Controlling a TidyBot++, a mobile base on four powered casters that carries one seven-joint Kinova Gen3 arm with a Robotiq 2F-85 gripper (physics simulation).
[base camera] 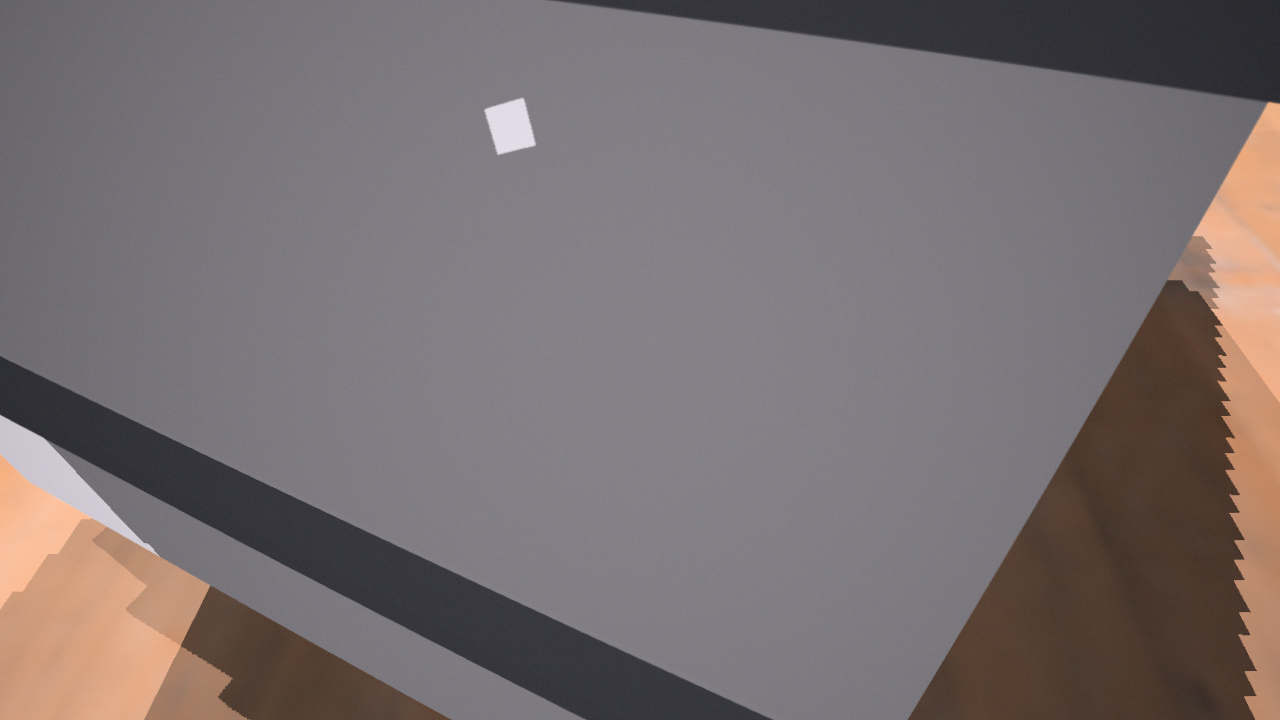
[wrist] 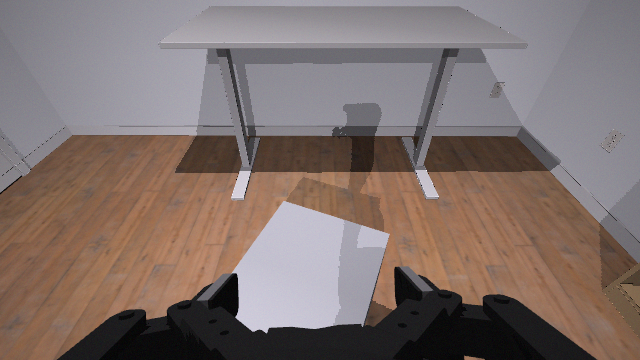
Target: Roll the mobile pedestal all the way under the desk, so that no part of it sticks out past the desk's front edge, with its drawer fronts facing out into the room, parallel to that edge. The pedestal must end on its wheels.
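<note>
The white pedestal (base camera: 626,313) (wrist: 295,270) stands in front of the desk (wrist: 330,27), apart from it and turned at an angle to its front edge. In the wrist view its flat top faces up, with its far edge slanting between the desk's two feet. In the base camera view a drawer front in shadow fills most of the picture, very close, with dark bands above and below it. Its wheels are hidden. My gripper (wrist: 316,287) is open, with its fingers spread, and the pedestal's top shows beyond and between them. Whether anything touches the pedestal cannot be told.
The desk's left foot (wrist: 241,185) and right foot (wrist: 426,185) reach forward on the wood floor. A wall (wrist: 120,75) stands behind the desk, and another wall (wrist: 575,100) is at the right. Part of a tan box-like object (wrist: 625,295) shows at the right edge.
</note>
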